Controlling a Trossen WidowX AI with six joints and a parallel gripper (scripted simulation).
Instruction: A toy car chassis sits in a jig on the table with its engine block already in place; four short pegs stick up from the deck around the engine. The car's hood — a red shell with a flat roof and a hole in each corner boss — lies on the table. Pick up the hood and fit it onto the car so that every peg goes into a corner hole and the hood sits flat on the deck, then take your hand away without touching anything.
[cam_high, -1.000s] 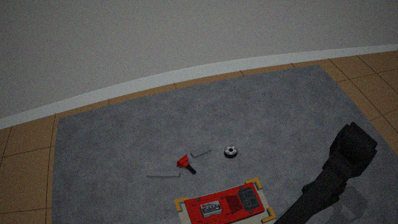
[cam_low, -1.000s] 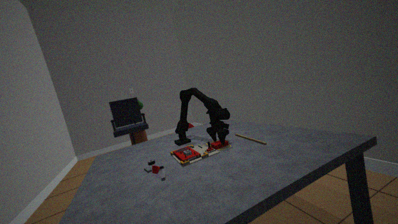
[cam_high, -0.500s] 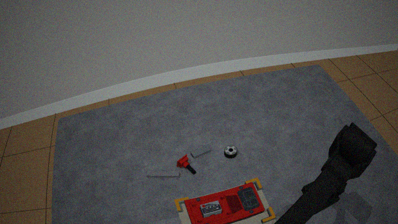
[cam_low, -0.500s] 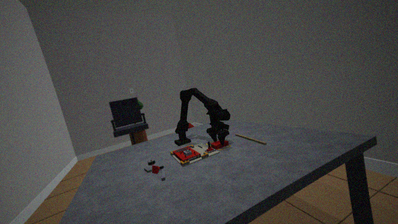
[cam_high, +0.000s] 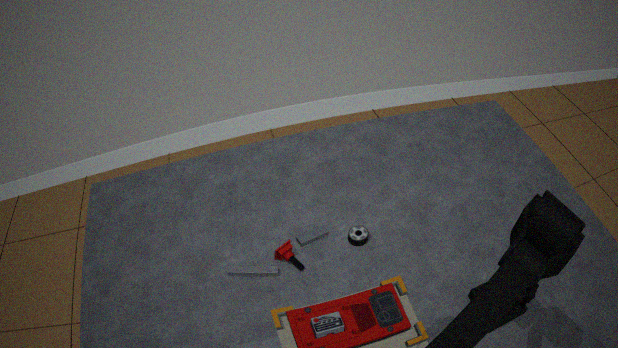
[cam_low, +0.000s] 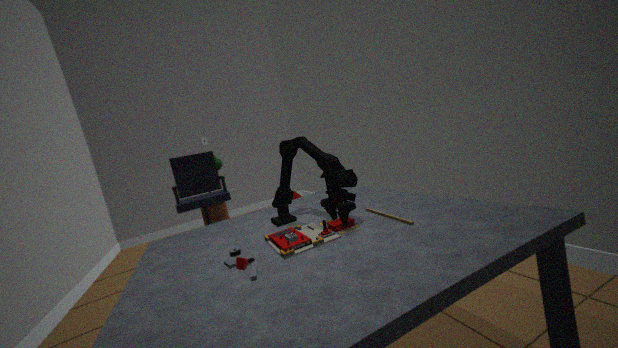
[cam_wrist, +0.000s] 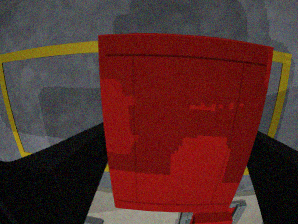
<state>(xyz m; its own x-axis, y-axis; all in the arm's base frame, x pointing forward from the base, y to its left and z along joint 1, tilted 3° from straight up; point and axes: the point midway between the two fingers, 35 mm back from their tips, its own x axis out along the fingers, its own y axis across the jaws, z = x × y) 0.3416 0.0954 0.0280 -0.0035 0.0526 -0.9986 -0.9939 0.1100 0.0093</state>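
The grey engine block lies 220 mm to the right of my gripper tip, 20 mm behind it and 10 mm above it. Round my gripper tip: red hood (right at my gripper tip); then white jig (180 mm to the right, 40 mm behind); then thin wooden stick (180 mm to the left, 80 mm ahead, 10 mm below).
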